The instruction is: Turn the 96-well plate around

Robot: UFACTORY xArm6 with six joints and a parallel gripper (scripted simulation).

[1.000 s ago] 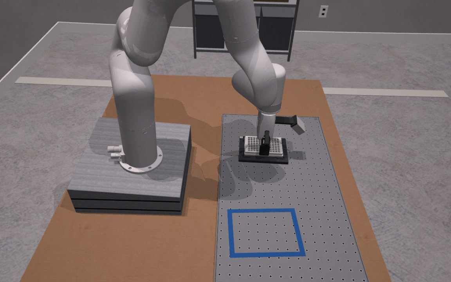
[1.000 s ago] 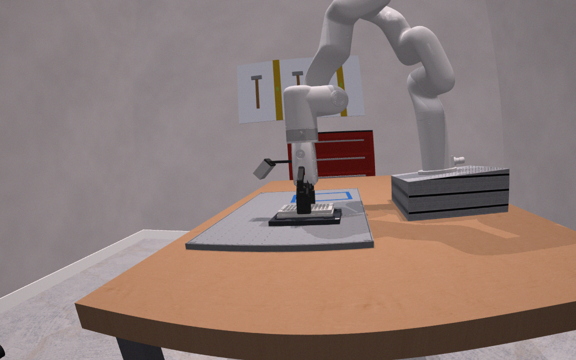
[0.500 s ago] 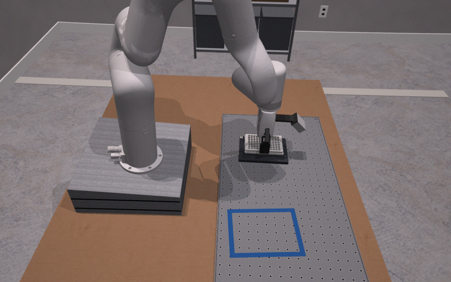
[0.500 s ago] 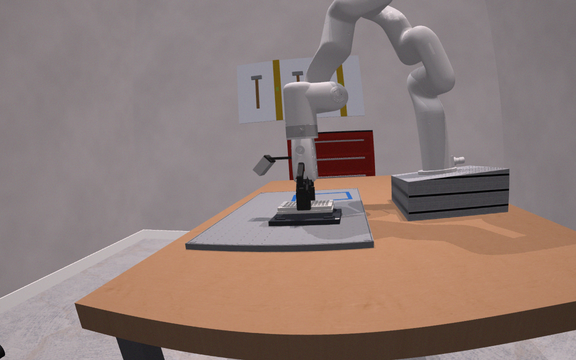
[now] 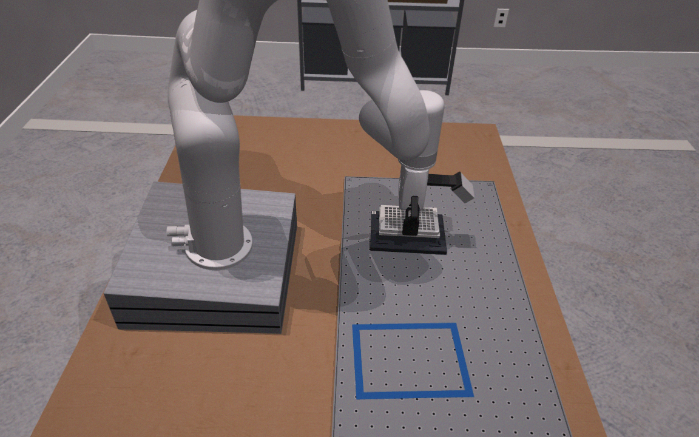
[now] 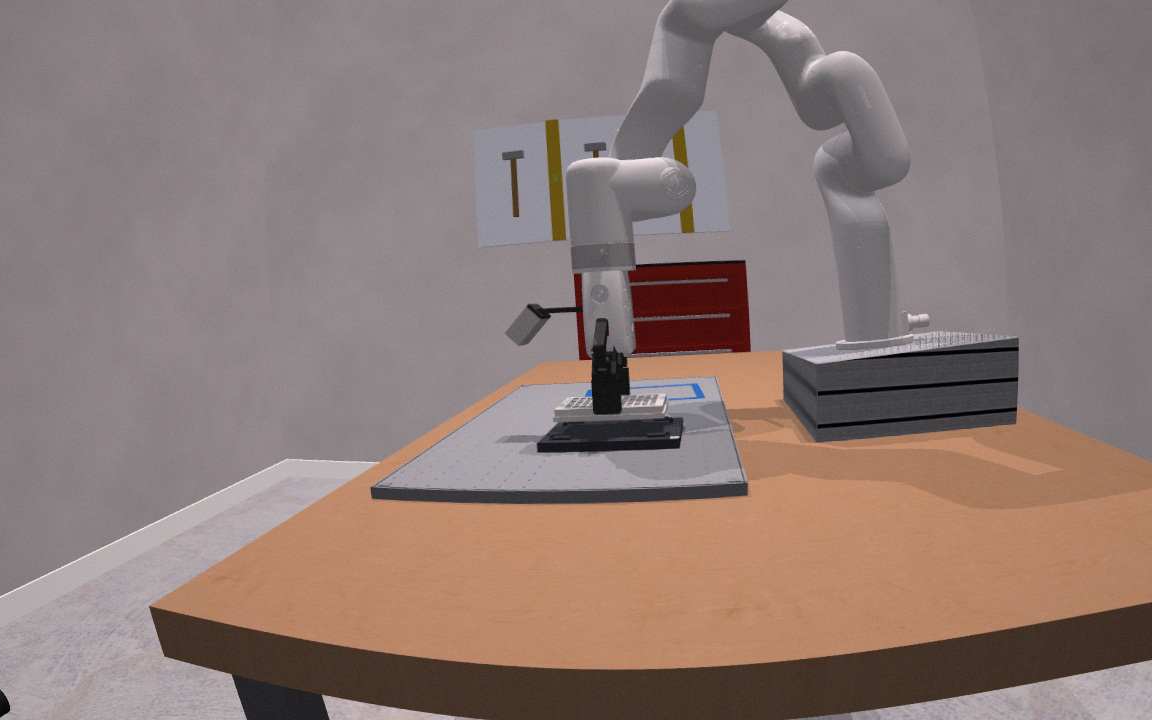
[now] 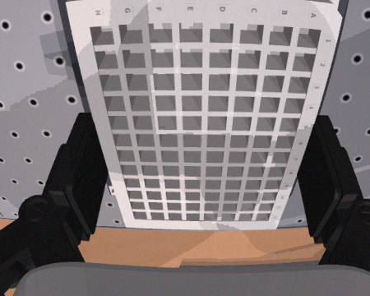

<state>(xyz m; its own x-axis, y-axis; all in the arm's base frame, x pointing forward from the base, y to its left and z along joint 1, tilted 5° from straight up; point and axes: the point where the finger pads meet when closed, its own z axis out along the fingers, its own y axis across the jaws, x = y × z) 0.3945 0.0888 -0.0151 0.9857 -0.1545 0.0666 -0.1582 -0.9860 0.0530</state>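
My gripper is now 40 mm above the black plate nest N1. From my hand the other things lie so: white 96-well plate: 10 mm below; small A1 label: 70 mm to the left, 70 mm behind, 40 mm below.
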